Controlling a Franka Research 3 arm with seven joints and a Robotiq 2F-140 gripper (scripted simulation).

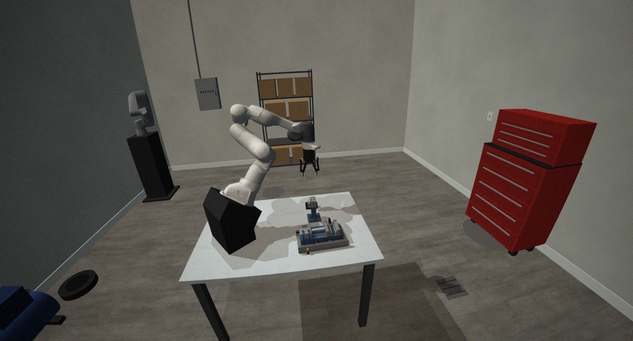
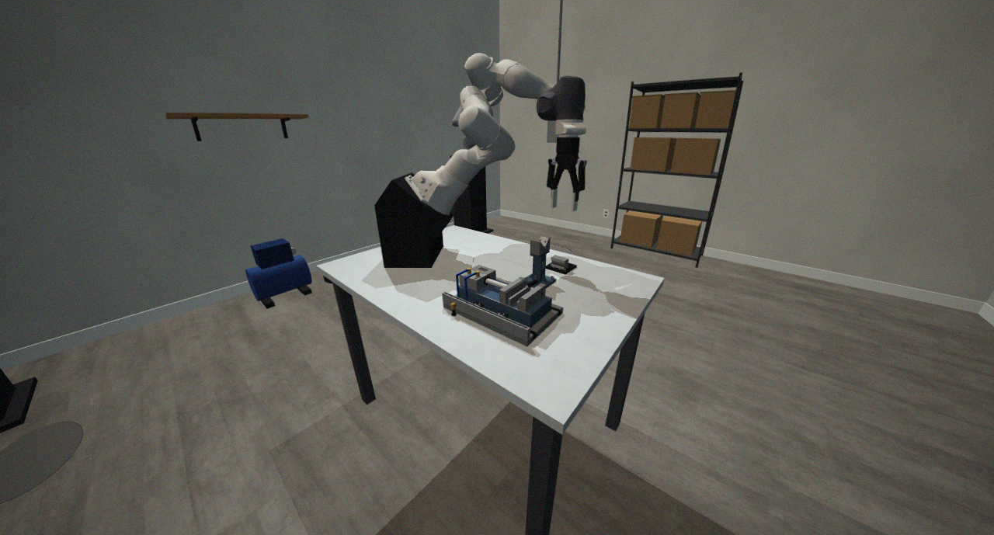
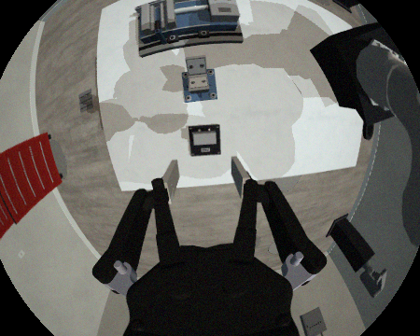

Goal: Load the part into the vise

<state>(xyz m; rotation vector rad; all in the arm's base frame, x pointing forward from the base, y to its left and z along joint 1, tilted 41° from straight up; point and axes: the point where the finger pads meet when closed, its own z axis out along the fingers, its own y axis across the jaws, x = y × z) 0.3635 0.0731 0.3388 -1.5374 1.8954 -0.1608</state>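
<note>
The part lies 24 cm below my hand. Round my hand: black infeed plate: 2 cm to the left, 26 cm below.
</note>
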